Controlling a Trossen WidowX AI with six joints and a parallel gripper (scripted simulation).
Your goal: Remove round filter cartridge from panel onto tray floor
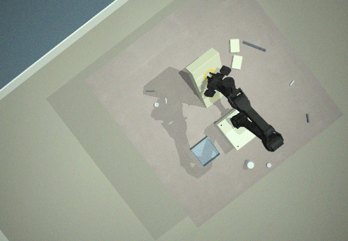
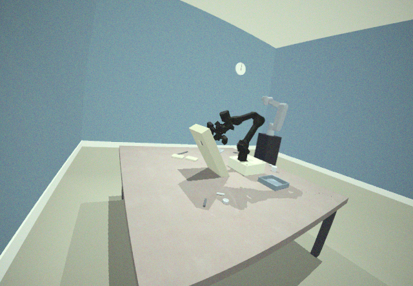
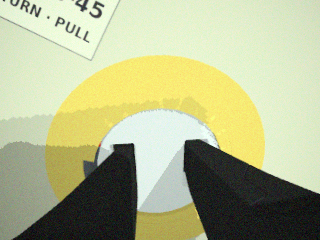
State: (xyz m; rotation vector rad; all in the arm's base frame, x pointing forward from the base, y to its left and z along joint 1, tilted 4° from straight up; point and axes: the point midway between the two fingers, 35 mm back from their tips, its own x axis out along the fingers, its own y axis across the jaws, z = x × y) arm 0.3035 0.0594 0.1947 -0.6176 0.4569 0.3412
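My gripper tip is 9 cm past the grey flap, 2 cm to the left of it and 10 cm above it. Also, from my gripper tip: white round filter cartridge 1 cm ahead, 1 cm below; blue-grey tray 45 cm behind, 20 cm to the left, 22 cm below; panel 4 cm behind, 1 cm to the right, 8 cm below.
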